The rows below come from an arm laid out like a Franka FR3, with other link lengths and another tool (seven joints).
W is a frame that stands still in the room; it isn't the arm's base.
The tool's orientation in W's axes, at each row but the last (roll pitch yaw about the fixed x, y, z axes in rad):
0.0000, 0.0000, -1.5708
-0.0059, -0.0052, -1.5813
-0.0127, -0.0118, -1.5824
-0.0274, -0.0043, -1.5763
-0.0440, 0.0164, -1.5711
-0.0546, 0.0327, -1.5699
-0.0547, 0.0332, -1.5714
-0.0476, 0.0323, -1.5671
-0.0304, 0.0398, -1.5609
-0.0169, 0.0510, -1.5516
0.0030, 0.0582, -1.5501
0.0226, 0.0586, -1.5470
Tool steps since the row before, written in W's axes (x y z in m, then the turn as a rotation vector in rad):
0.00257, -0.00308, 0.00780, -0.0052, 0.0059, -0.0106
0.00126, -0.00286, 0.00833, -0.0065, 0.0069, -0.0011
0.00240, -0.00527, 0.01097, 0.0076, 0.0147, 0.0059
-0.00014, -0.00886, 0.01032, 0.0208, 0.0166, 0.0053
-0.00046, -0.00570, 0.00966, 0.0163, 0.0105, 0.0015
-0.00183, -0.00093, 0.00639, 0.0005, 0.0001, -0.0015
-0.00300, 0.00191, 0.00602, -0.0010, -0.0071, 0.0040
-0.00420, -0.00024, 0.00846, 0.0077, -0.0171, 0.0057
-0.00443, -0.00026, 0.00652, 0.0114, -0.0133, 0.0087
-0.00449, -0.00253, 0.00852, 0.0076, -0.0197, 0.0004
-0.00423, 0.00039, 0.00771, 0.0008, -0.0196, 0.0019
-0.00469, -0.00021, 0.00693, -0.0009, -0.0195, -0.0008
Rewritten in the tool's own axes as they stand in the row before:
0.00308, 0.00257, 0.00780, -0.0059, -0.0052, -0.0106
0.00289, 0.00124, 0.00832, -0.0068, -0.0066, -0.0011
0.00537, 0.00232, 0.01094, -0.0147, 0.0074, 0.0062
0.00890, -0.00037, 0.01028, -0.0167, 0.0206, 0.0059
0.00554, -0.00089, 0.00972, -0.0105, 0.0162, 0.0020
0.00072, -0.00218, 0.00631, -0.0001, 0.0006, -0.0015
-0.00211, -0.00332, 0.00578, 0.0070, -0.0012, 0.0042
-0.00005, -0.00460, 0.00825, 0.0169, 0.0073, 0.0066
-0.00004, -0.00463, 0.00639, 0.0131, 0.0110, 0.0096
0.00201, -0.00468, 0.00856, 0.0198, 0.0072, 0.0015
-0.00093, -0.00420, 0.00768, 0.0195, 0.0004, 0.0030
-0.00031, -0.00454, 0.00703, 0.0195, -0.0014, 0.0004

